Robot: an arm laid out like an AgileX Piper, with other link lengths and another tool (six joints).
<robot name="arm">
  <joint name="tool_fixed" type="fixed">
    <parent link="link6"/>
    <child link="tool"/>
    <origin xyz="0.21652 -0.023 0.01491" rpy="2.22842 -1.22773 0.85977"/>
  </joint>
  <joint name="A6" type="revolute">
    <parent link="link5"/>
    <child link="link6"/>
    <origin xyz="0.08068 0 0.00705"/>
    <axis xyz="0.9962 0 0.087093"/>
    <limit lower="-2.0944" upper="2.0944"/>
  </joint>
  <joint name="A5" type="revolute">
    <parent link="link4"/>
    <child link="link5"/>
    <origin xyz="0 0 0"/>
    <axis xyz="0 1 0"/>
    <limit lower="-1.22" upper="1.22"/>
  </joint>
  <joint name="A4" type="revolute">
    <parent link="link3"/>
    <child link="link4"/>
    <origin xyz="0.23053 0 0.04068"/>
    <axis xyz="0.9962 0 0.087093"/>
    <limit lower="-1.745" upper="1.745"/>
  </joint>
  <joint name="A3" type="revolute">
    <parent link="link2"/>
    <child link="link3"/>
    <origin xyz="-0.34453 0 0.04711"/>
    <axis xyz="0 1 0"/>
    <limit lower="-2.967" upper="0"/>
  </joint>
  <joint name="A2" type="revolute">
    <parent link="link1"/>
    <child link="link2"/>
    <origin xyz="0 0 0"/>
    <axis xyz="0 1 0"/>
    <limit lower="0" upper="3.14"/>
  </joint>
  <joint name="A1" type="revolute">
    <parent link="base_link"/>
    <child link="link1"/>
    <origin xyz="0 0 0.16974"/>
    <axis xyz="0 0 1"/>
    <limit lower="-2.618" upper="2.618"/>
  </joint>
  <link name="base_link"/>
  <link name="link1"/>
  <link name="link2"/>
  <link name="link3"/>
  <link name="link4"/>
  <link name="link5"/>
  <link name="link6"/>
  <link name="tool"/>
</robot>
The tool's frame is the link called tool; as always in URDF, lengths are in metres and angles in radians.
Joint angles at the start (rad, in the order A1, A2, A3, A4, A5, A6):
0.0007, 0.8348, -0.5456, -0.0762, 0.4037, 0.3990
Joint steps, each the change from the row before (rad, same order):
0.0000, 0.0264, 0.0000, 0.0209, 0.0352, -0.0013
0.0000, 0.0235, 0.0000, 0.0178, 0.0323, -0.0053
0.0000, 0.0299, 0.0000, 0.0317, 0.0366, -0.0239
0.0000, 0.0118, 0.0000, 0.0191, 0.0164, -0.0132
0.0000, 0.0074, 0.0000, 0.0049, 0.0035, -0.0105
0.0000, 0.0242, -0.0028, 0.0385, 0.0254, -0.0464
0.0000, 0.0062, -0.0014, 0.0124, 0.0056, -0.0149
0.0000, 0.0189, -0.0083, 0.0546, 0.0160, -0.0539
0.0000, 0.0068, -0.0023, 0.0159, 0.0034, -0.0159
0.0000, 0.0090, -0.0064, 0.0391, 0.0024, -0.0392
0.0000, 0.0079, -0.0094, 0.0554, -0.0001, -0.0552
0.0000, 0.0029, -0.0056, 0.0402, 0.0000, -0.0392
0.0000, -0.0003, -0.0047, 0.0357, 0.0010, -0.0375
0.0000, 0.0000, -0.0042, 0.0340, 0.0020, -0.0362
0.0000, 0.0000, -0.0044, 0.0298, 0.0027, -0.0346
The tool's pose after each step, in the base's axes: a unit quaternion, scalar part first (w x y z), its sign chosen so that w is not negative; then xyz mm. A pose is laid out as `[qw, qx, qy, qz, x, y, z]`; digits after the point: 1 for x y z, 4 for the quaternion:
[0.0124, -0.9546, 0.0380, -0.2951, 269.6, -27.1, 235.9]
[0.0171, -0.9624, 0.0414, -0.2680, 264.5, -25.0, 222.1]
[0.0229, -0.9708, 0.0401, -0.2355, 258.1, -20.7, 206.3]
[0.0272, -0.9740, 0.0395, -0.2215, 255.0, -17.9, 199.9]
[0.0265, -0.9753, 0.0363, -0.2162, 254.5, -17.2, 197.4]
[0.0314, -0.9803, 0.0259, -0.1933, 250.5, -11.2, 187.7]
[0.0332, -0.9813, 0.0224, -0.1883, 249.9, -9.2, 185.8]
[0.0444, -0.9833, 0.0120, -0.1760, 249.6, -0.2, 182.0]
[0.0477, -0.9838, 0.0088, -0.1725, 249.8, 2.4, 180.9]
[0.0558, -0.9837, 0.0010, -0.1712, 252.0, 8.8, 181.4]
[0.0671, -0.9824, -0.0097, -0.1743, 256.2, 17.6, 184.5]
[0.0754, -0.9810, -0.0172, -0.1778, 258.8, 24.0, 187.2]
[0.0821, -0.9795, -0.0252, -0.1821, 261.0, 29.7, 190.4]
[0.0884, -0.9781, -0.0330, -0.1857, 262.7, 35.1, 193.2]
[0.0933, -0.9766, -0.0413, -0.1893, 264.3, 39.9, 196.0]

